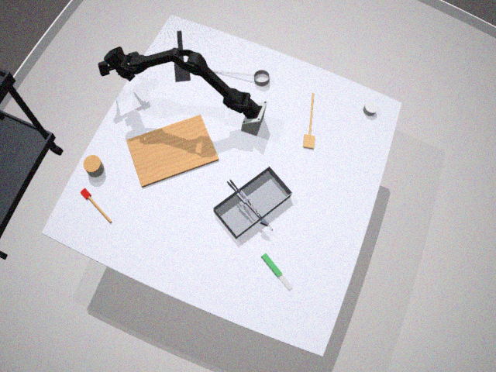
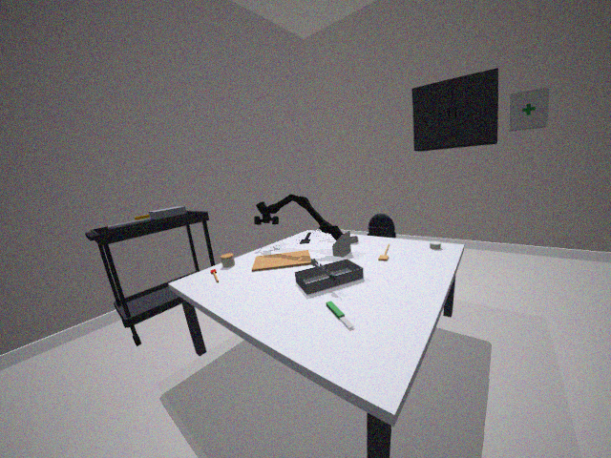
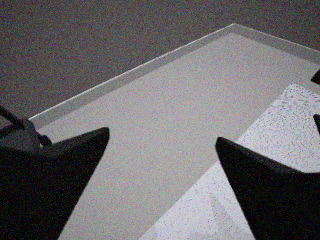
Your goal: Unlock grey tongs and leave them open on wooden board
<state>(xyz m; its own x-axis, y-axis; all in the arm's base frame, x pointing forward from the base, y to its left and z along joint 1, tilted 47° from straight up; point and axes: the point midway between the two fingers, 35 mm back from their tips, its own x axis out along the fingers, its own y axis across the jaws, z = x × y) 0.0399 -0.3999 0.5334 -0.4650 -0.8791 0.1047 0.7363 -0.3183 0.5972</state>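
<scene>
The roasting tin is 830 mm to the left of my gripper tip, 330 mm ahead of it and 130 mm below it. Also, from my gripper tip: wooden board: 410 mm to the left, 250 mm ahead, 150 mm below; black spatula: 220 mm to the left, 220 mm behind, 160 mm below; yellow mark: 870 mm to the left, 370 mm ahead, 90 mm below.
</scene>
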